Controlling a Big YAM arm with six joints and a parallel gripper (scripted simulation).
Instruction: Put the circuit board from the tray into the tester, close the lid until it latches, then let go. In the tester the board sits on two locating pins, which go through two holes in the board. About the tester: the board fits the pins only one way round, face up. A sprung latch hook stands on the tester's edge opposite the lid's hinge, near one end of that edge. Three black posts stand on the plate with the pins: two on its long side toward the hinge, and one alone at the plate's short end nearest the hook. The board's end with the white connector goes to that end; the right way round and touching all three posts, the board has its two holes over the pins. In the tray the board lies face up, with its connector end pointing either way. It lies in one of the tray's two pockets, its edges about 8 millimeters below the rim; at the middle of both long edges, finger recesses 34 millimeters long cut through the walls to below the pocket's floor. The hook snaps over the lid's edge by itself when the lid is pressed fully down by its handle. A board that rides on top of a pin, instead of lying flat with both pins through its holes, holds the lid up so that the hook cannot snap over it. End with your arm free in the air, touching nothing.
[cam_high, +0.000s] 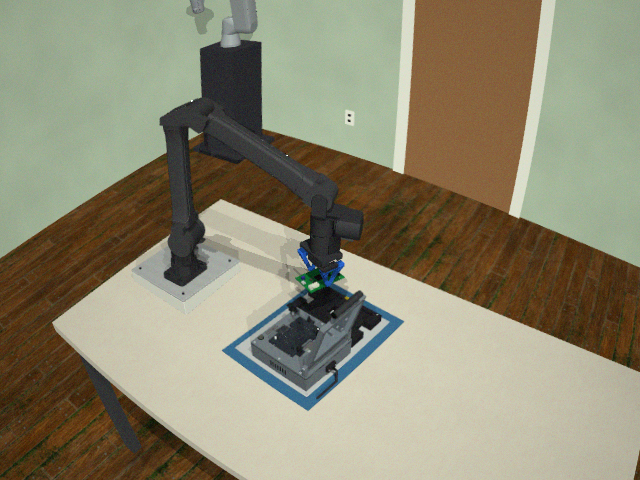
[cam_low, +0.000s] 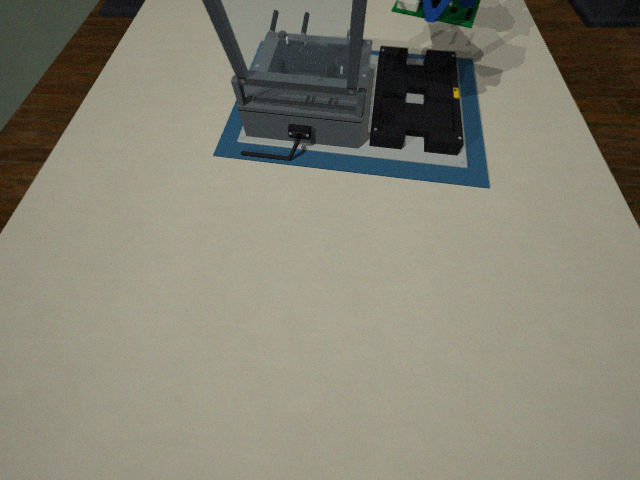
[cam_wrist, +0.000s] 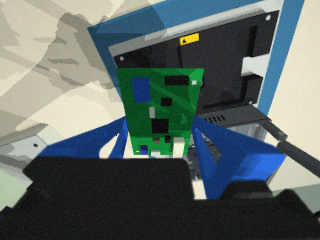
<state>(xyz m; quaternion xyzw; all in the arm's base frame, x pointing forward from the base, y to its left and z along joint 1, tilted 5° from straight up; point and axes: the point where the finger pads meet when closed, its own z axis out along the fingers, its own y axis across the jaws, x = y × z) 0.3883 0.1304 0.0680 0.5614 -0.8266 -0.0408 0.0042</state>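
Now: hand right at the green circuit board. From my hand the other things lie so: tester lid (160 mm ahead, 190 mm to the right, 60 mm above).
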